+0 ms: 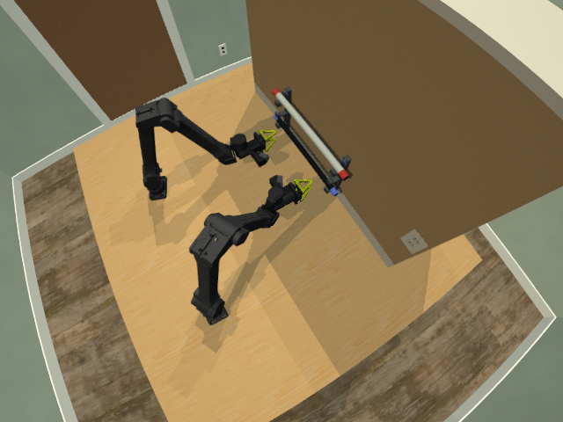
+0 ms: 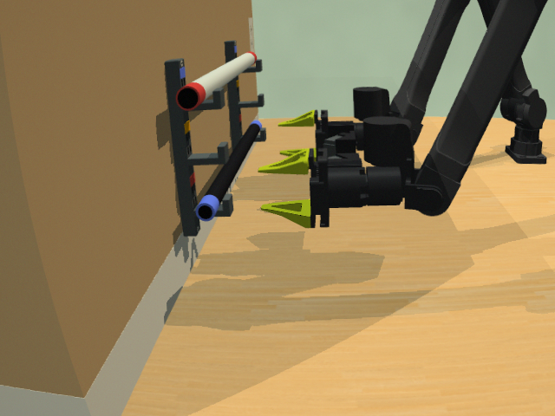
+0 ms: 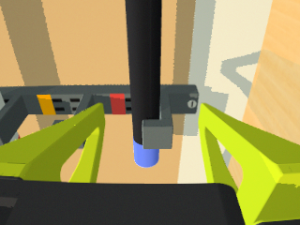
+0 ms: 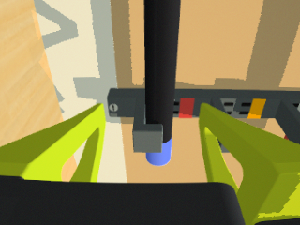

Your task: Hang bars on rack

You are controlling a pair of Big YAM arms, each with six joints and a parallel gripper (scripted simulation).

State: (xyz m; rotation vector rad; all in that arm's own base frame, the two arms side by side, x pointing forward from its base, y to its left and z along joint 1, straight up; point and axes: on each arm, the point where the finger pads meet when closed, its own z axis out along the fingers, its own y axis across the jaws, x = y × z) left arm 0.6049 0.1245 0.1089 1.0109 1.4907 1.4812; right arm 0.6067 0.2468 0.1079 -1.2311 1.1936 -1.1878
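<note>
The black bar is 70 mm ahead of my left hand, 150 mm to the right of it and 10 mm above it. Round my left hand: grey baseboard: 120 mm ahead, 180 mm to the right, 70 mm below; brown wall: 270 mm ahead, 180 mm to the right, 340 mm above.
Right now my right hand is 110 mm short of the grey baseboard, 120 mm to the right of it and 70 mm above it. Also, from my right hand: brown wall (260 mm ahead, 130 mm to the left, 340 mm above); then black bar (70 mm ahead, 150 mm to the left, 10 mm above).
</note>
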